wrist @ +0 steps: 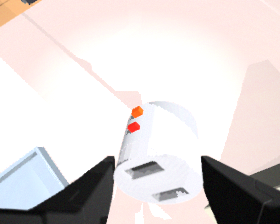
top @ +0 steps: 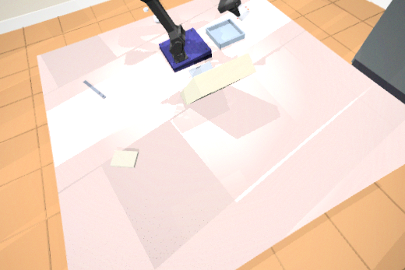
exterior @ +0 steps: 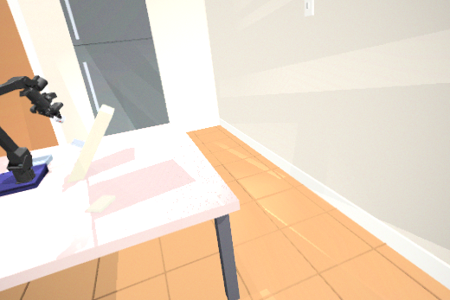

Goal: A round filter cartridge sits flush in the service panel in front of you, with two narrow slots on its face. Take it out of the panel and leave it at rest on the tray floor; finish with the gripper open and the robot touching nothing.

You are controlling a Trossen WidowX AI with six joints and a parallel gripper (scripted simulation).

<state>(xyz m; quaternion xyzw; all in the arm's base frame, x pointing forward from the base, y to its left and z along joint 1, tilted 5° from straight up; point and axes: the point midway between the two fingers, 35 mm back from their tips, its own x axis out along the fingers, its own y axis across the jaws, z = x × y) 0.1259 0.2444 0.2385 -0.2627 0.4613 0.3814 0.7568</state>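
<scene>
Now: gripper tip 21 cm past the light blue tray, 4 cm to the right of it and 25 cm above it. Round my gripper tip: round white filter cartridge: right at my gripper tip; then cream service panel: 18 cm ahead, 22 cm to the right, 11 cm below; then white card: 26 cm ahead, 61 cm to the right, 26 cm below.
</scene>
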